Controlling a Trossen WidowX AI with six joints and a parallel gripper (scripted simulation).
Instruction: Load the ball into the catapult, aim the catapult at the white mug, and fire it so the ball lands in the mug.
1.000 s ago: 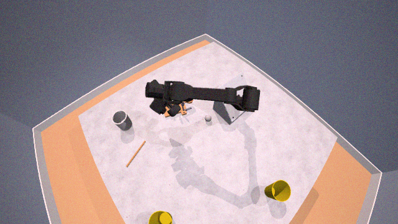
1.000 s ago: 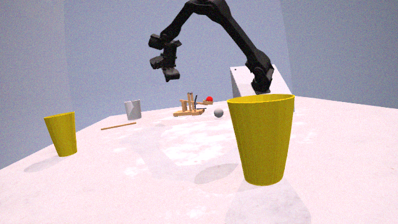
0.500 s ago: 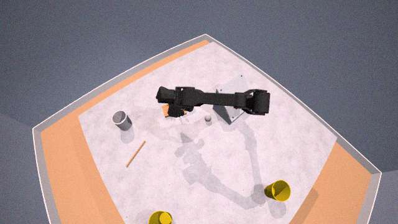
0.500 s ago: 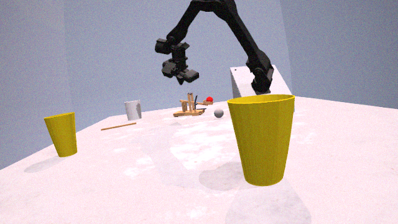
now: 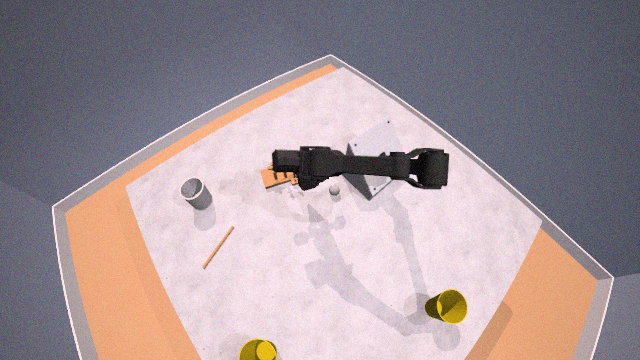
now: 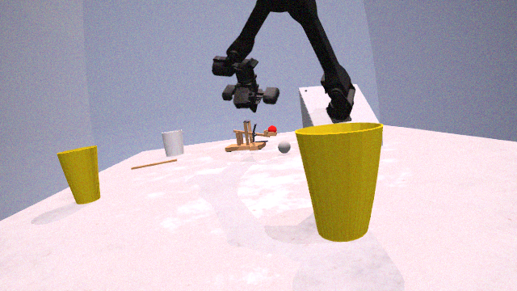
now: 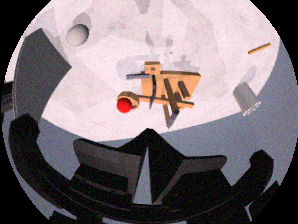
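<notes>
The red ball lies 6 cm behind my gripper tip, 2 cm to the right of it and 7 cm below it. The rest, counted from my gripper tip: white mug: 34 cm ahead, 18 cm to the right, 11 cm below; then grey ball: 6 cm behind, 13 cm to the left, 12 cm below; then wooden catapult: 1 cm ahead, 3 cm to the right, 8 cm below.
</notes>
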